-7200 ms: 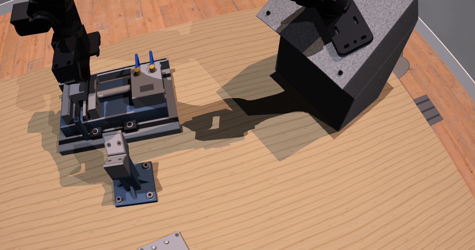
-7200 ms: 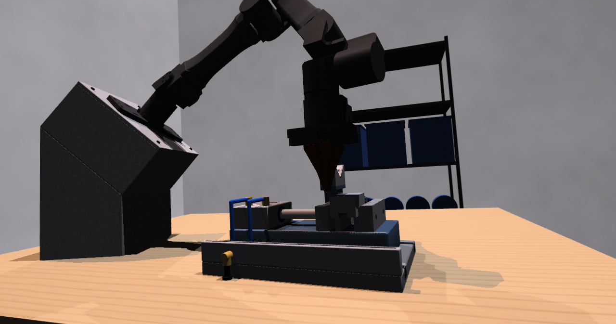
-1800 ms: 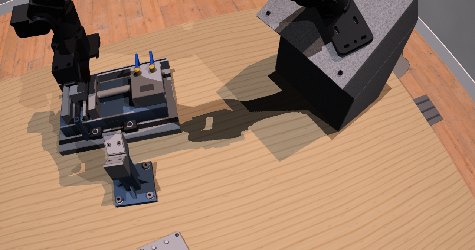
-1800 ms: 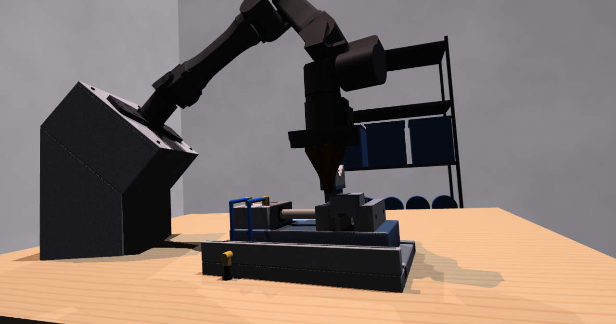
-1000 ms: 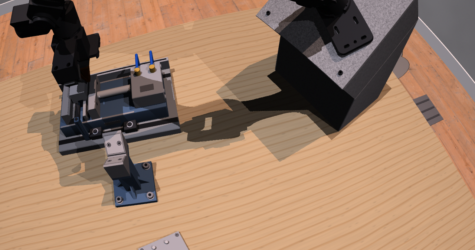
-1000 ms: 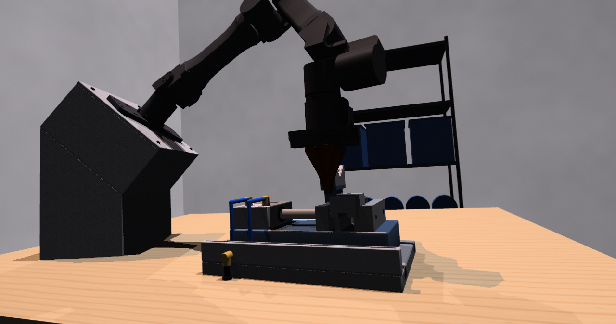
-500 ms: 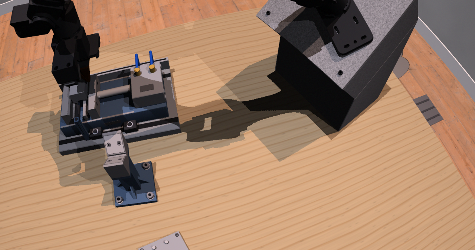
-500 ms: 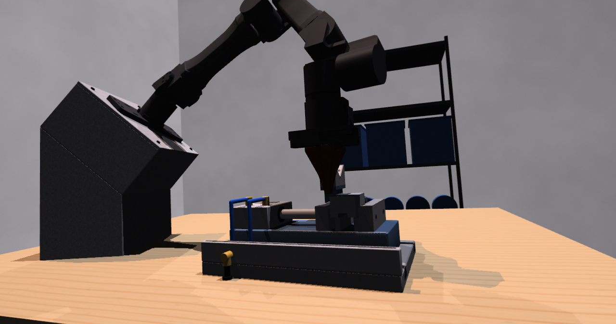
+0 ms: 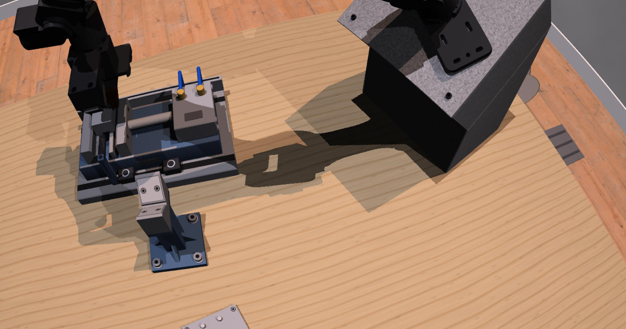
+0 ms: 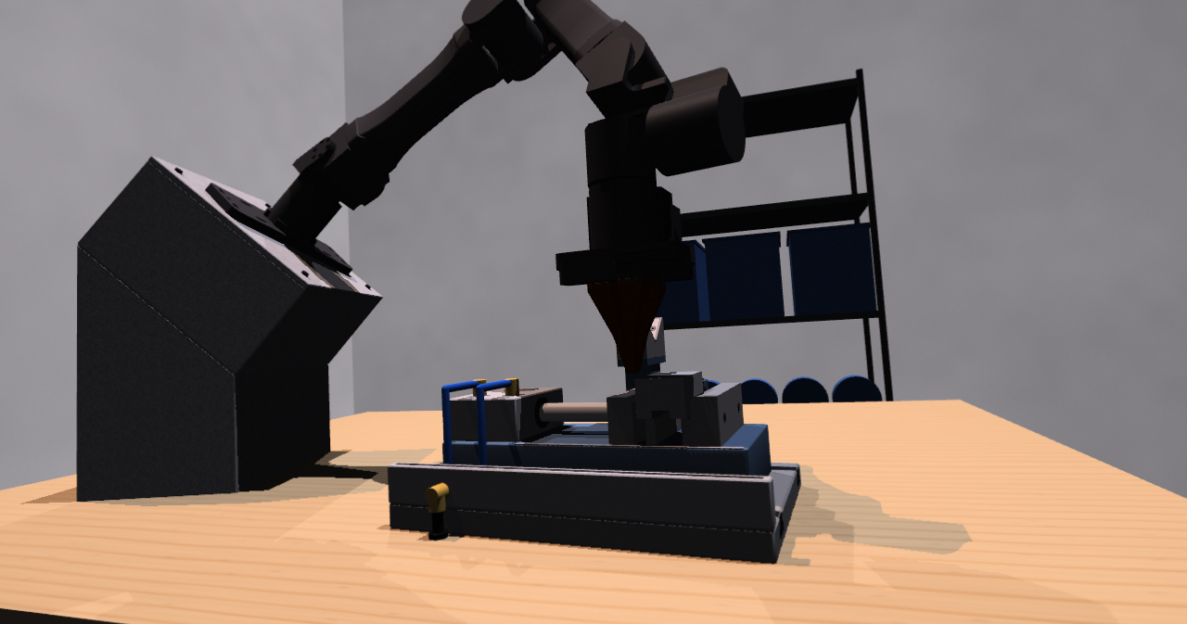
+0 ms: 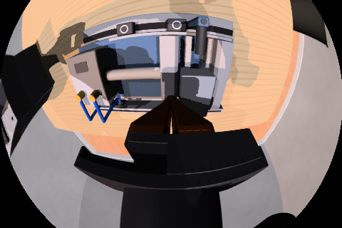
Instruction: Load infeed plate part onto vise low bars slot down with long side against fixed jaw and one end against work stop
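My gripper is now 3 cm short of the grey part and 3 cm above it. Round my hand: moving jaw: 4 cm below, 2 cm to the left, 1 cm behind; cylinder rod: 6 cm behind, 4 cm below, 1 cm to the left; fixed jaw: 6 cm ahead, 4 cm below, 3 cm to the left.
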